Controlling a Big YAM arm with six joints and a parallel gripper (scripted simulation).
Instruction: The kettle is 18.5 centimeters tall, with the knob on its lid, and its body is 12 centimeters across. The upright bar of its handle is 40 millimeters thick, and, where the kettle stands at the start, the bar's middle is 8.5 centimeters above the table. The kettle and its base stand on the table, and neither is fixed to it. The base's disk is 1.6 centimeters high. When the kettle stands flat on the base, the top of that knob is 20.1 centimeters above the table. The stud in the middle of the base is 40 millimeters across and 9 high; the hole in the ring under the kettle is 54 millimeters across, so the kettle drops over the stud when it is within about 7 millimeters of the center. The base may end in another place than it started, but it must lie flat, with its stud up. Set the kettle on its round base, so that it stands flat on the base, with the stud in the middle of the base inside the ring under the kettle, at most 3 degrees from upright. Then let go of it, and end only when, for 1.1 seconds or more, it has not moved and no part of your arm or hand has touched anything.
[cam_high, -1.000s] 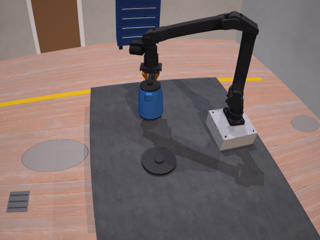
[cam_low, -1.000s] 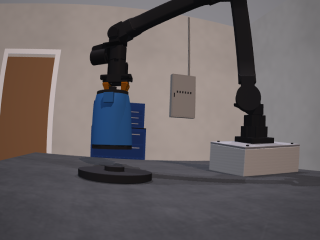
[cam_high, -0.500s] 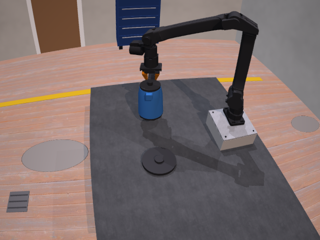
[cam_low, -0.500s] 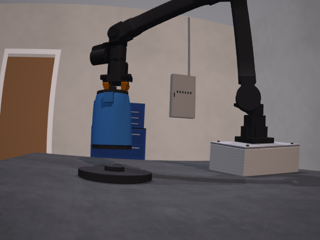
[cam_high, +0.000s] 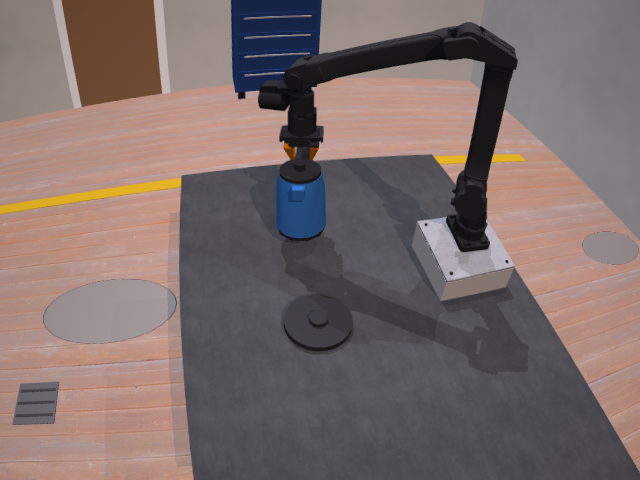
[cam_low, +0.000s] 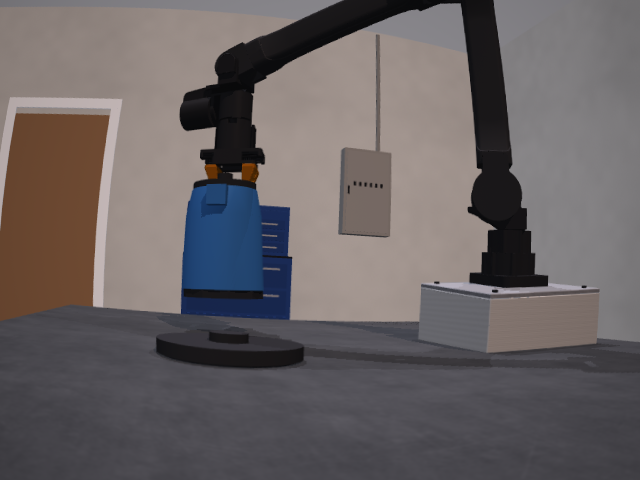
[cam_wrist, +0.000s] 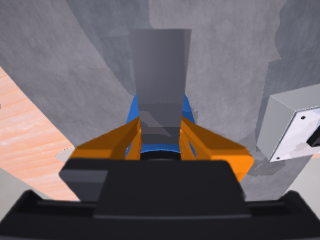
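Now: the blue kettle 50 mm below my hand and 30 mm to the left of it. Also, from my hand: black round base 340 mm to the left, 180 mm below, 10 mm ahead.
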